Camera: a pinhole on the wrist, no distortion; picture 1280 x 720 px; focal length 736.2 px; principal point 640.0 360.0 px. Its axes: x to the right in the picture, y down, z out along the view. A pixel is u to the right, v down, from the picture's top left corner.
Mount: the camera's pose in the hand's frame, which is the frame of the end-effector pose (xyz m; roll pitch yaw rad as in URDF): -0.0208 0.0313 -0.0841 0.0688 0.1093 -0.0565
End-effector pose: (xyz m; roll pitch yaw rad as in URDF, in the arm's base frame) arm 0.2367 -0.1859 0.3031 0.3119 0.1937 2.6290
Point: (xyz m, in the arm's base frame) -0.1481 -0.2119 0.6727
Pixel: outside the picture
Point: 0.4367 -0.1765 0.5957
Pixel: 125.9 267.7
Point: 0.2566 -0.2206 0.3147
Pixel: 426.6 308.7
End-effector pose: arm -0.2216 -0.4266 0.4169 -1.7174 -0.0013 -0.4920
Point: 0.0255 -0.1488 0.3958
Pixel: 739.1 318.8
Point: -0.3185 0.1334 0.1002
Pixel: 68.9 691.7
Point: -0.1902 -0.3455 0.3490
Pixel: 594.8 509.8
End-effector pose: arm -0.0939 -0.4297 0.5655 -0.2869 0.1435 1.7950
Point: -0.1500 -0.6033 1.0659
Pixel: 285.5 292.4
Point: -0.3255 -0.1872 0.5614
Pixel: outside the picture
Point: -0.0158 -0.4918 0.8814
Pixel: 371.4 33.0
